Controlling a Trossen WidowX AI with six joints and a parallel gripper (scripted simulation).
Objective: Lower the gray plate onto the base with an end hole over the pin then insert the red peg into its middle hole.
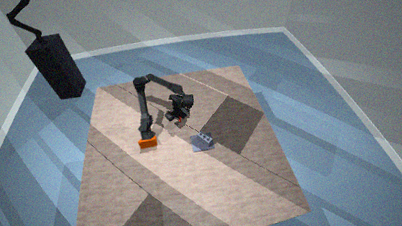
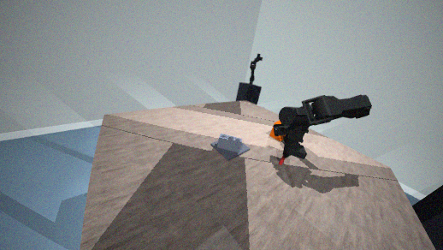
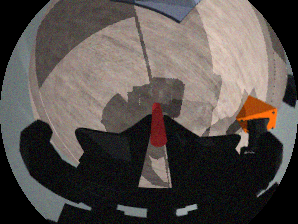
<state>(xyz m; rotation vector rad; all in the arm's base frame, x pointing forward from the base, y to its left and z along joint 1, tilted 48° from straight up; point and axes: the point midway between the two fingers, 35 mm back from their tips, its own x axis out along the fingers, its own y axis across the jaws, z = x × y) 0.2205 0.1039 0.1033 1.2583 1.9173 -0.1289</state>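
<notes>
Now: gripper tip 150 mm short of the gray plate and 180 mm to the left of it. The rest, counted from my gripper tip: base: 130 mm ahead, 170 mm to the right, 30 mm below; then red peg: right at my gripper tip.
</notes>
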